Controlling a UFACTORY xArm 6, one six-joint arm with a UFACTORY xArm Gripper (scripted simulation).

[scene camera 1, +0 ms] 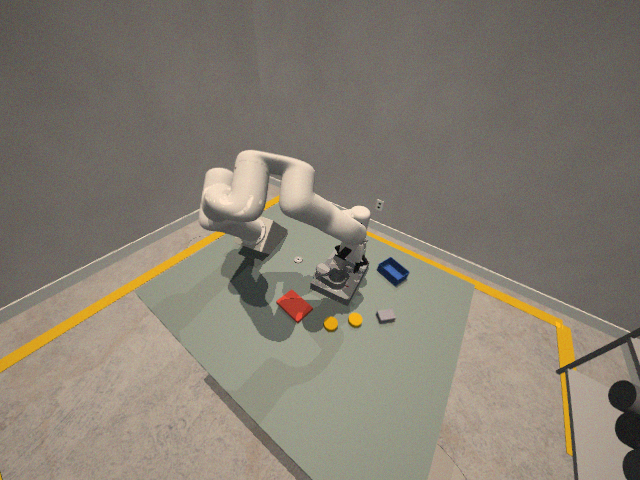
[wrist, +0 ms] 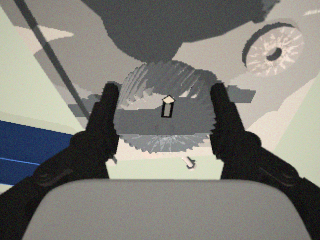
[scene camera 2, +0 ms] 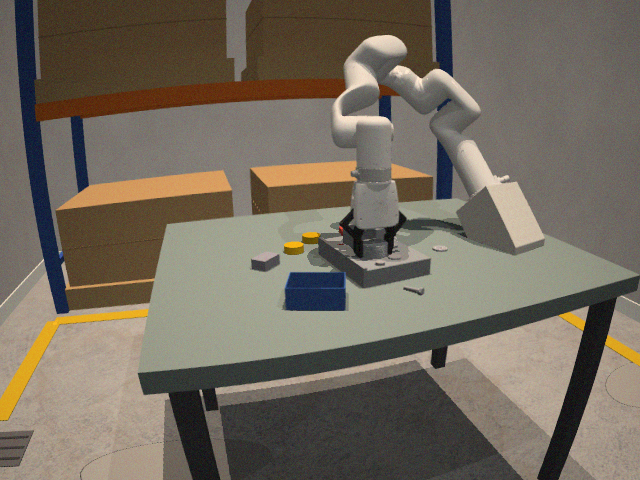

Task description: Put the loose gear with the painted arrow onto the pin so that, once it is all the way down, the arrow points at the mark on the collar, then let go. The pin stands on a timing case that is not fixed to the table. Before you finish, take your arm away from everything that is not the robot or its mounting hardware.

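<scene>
My gripper (wrist: pixel 164 98) in sight. Grey timing case (scene camera 1: pixel 325 277), blue bin (scene camera 2: pixel 304 290), both visible.
</scene>
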